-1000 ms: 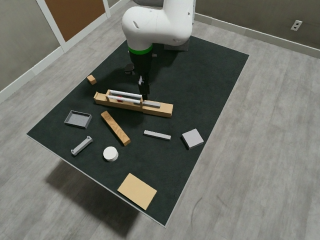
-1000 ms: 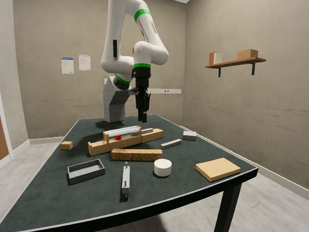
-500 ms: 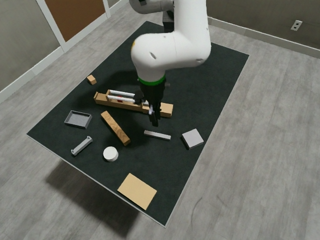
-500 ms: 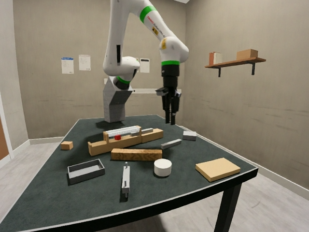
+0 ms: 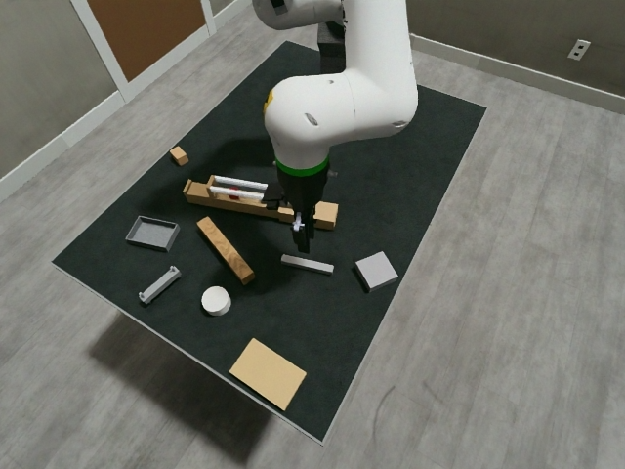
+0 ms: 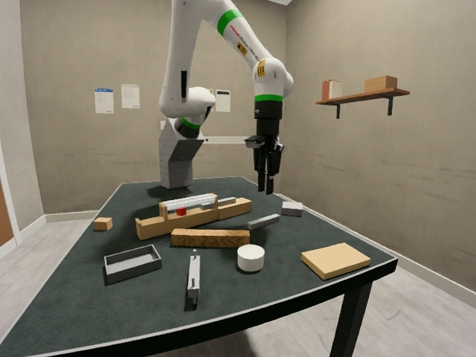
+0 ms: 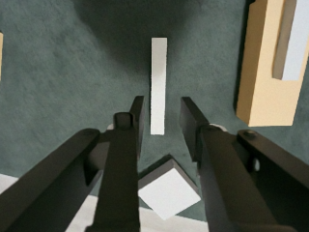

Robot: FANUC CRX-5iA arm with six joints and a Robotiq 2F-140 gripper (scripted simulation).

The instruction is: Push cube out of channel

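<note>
Now: the grey stick 140 mm below my hand. From my hand the other things lie so: grey square block: 90 mm behind, 160 mm to the left, 140 mm below; then red cube: 40 mm behind, 290 mm to the right, 90 mm below; then wooden beam: 100 mm ahead, 200 mm to the right, 130 mm below.
</note>
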